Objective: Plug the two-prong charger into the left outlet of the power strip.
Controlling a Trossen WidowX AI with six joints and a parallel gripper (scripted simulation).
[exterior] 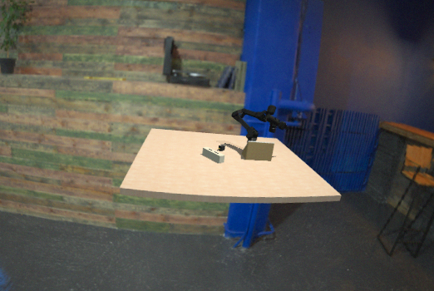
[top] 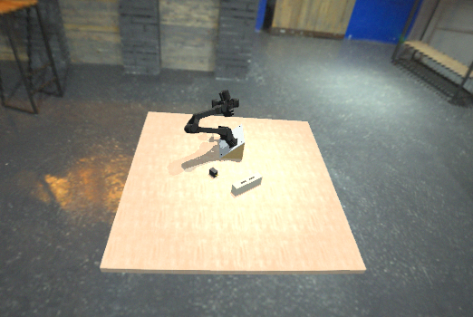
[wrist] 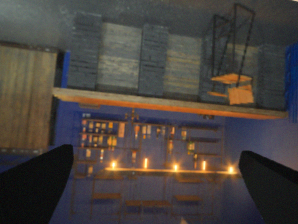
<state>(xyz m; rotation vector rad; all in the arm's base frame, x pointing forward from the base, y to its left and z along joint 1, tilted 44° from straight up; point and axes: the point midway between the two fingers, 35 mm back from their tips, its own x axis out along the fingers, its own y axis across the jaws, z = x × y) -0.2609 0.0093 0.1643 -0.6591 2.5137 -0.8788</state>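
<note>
Now: the black two-prong charger 510 mm ahead of my gripper tip, 220 mm below it and 20 mm to the left of it.
</note>
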